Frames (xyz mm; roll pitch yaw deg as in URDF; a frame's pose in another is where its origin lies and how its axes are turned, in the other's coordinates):
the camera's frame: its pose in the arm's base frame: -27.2 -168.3 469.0 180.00 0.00 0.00
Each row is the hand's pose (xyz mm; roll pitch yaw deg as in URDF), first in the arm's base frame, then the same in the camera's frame.
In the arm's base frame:
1: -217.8 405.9 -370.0 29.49 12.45 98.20
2: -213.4 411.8 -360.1 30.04 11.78 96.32
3: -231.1 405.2 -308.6 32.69 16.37 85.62
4: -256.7 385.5 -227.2 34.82 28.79 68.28
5: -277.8 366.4 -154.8 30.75 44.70 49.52
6: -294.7 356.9 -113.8 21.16 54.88 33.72
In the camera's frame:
1: -190.6 -574.2 839.0 -150.51 -12.45 -98.20
2: -186.2 -580.1 829.1 -149.96 -11.78 -96.32
3: -203.9 -573.5 777.6 -147.31 -16.37 -85.62
4: -229.5 -553.8 696.2 -145.18 -28.79 -68.28
5: -250.6 -534.7 623.8 -149.25 -44.70 -49.52
6: -267.5 -525.2 582.8 -158.84 -54.88 -33.72

